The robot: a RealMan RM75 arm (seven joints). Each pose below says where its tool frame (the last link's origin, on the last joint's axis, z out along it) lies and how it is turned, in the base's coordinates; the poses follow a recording.
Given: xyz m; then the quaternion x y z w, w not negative.
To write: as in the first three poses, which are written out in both.
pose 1, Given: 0.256, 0.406, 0.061, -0.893, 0.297, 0.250, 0.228
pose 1, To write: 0.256, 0.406, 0.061, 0.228, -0.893, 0.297, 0.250
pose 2, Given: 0.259, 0.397, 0.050, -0.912, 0.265, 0.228, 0.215
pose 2, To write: 0.259, 0.397, 0.050, 0.215, -0.912, 0.265, 0.228
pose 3, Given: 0.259, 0.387, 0.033, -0.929, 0.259, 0.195, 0.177
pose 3, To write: 0.259, 0.387, 0.033, 0.177, -0.929, 0.259, 0.195
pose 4, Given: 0.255, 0.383, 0.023, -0.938, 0.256, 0.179, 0.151
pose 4, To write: 0.255, 0.383, 0.023, 0.151, -0.938, 0.256, 0.179
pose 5, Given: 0.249, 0.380, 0.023, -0.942, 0.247, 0.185, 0.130
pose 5, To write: 0.249, 0.380, 0.023, 0.130, -0.942, 0.247, 0.185
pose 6, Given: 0.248, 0.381, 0.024, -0.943, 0.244, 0.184, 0.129
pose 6, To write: 0.248, 0.381, 0.024, 0.129, -0.943, 0.244, 0.184
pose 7, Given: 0.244, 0.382, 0.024, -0.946, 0.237, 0.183, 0.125
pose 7, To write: 0.244, 0.382, 0.024, 0.125, -0.946, 0.237, 0.183
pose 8, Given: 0.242, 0.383, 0.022, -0.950, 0.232, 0.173, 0.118
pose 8, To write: 0.242, 0.383, 0.022, 0.118, -0.950, 0.232, 0.173
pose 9, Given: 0.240, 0.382, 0.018, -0.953, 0.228, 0.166, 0.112
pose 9, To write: 0.240, 0.382, 0.018, 0.112, -0.953, 0.228, 0.166
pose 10, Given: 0.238, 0.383, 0.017, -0.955, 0.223, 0.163, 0.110
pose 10, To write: 0.238, 0.383, 0.017, 0.110, -0.955, 0.223, 0.163
